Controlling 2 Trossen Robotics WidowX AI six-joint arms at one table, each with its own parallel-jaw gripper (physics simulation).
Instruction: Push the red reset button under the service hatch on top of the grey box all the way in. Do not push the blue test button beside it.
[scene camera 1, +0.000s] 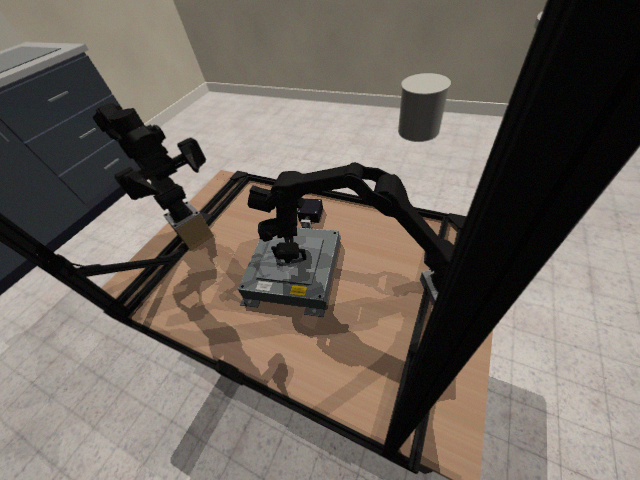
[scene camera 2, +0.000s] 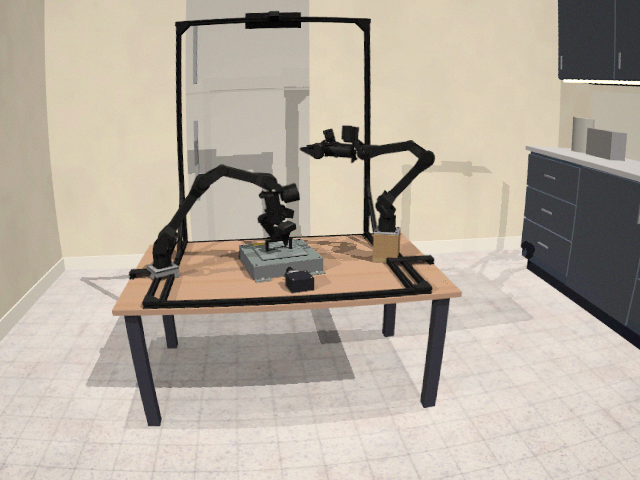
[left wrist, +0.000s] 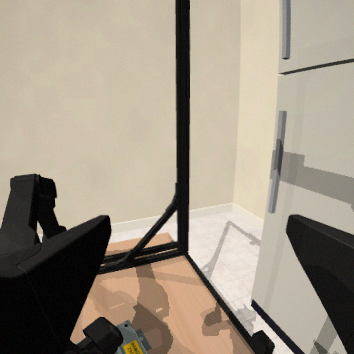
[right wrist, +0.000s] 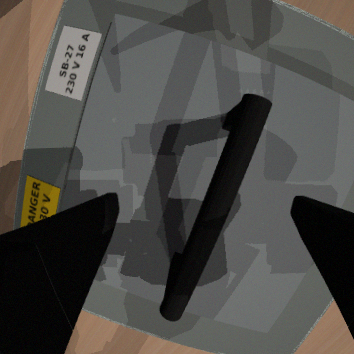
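Observation:
The grey box (scene camera 1: 331, 253) (scene camera 2: 279, 268) (left wrist: 127, 330) (right wrist: 47, 131) stands on the table. Its service hatch (scene camera 1: 305, 272) (right wrist: 305, 145) lies closed on top, with a black bar handle (right wrist: 217, 205) over it. The red and blue buttons do not show. My right gripper (scene camera 1: 287, 252) (scene camera 2: 281, 240) (right wrist: 206, 203) is open and points down, low over the hatch. In the right wrist view the handle runs slantwise between its spread fingertips; nothing is gripped. My left gripper (scene camera 1: 168, 180) (scene camera 2: 305, 149) (left wrist: 199, 223) is open and empty, high above the table, away from the box.
A small black block (scene camera 1: 310, 209) (scene camera 2: 299, 280) sits beside the box, joined by a connector (scene camera 1: 306, 223). A black frame (scene camera 2: 179, 129) (left wrist: 183, 125) stands around the table (scene camera 1: 361, 320) (scene camera 2: 206, 284). The left arm stands on a wooden block (scene camera 1: 195, 231) (scene camera 2: 386, 246).

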